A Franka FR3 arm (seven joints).
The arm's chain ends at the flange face. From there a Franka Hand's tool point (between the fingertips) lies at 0.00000 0.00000 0.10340 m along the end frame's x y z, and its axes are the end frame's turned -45 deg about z.
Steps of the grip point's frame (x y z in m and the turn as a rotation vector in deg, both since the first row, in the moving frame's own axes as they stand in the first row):
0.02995, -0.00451, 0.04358, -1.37, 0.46, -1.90
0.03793, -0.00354, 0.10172, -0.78, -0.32, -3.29
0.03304, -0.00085, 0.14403, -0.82, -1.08, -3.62
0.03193, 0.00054, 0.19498, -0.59, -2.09, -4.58
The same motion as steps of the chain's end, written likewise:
0.01563, -0.02549, 0.04361, -0.64, 1.29, -1.90
0.02369, -0.03071, 0.10173, -0.78, 0.33, -3.29
0.02302, -0.02640, 0.14406, -1.34, -0.18, -3.62
0.02473, -0.02569, 0.19505, -1.90, -1.06, -4.58

